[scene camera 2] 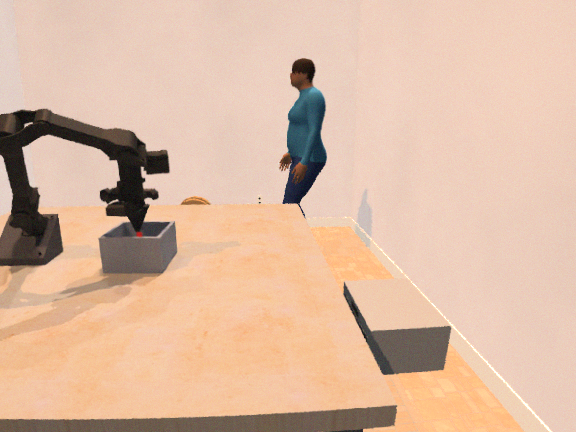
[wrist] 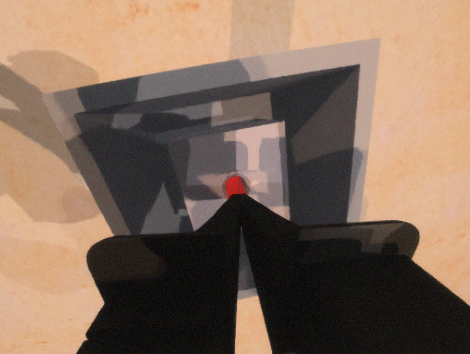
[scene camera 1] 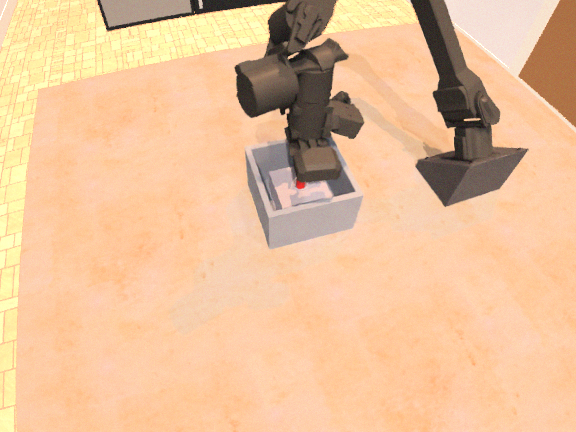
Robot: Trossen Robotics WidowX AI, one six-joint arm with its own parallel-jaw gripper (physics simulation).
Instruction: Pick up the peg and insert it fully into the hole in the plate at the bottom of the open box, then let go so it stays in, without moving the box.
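Places are measured from the arm's base along level axes (x ahead, y left, z up), in metres.
Pixels of known places: gripper, fingertip midpoint: (scene camera 2: 137, 231) (wrist: 238, 200); arm's base, origin of the base link: (scene camera 2: 35, 226) (scene camera 1: 475, 157).
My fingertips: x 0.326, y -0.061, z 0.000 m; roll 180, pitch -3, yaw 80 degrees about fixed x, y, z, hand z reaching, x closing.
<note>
Ahead of a thing's pixels: the offset from my fingertips to its middle. "*": to the spot under its first point. Level surfaces: height alone.
A grey open box @[dx +0.004, dy +0.001, dz -0.042 m] (scene camera 1: 315, 226) (scene camera 2: 131, 256) (wrist: 320, 60) stands on the table. A pale square plate @[dx +0.004, dy +0.001, dz -0.056 m] (scene camera 1: 282, 193) (wrist: 256, 134) lies at its bottom. The red peg @[dx +0.003, dy +0.000, dz -0.043 m] (scene camera 1: 300, 184) (scene camera 2: 139, 234) (wrist: 234, 185) shows as a short stub at the plate's hole @[* dx +0.006, dy +0.011, dz -0.031 m] (wrist: 248, 185), just beyond my fingertips. It appears to be in the hole; how deep it sits cannot be told. My gripper (scene camera 1: 301, 179) (scene camera 2: 139, 229) (wrist: 238, 200) points down over the box, shut with its fingertips together and nothing between them. The fingers hide part of the peg and the plate's near side in the wrist view.
The box walls surround the plate and peg on all sides. The arm's base (scene camera 1: 470, 175) (scene camera 2: 31, 242) stands on the table @[dz -0.091 m] (scene camera 1: 200, 325) (scene camera 2: 225, 325) beside the box. A grey block (scene camera 2: 412, 345) is beyond the table edge, and a person (scene camera 2: 306, 125) stands behind the table.
</note>
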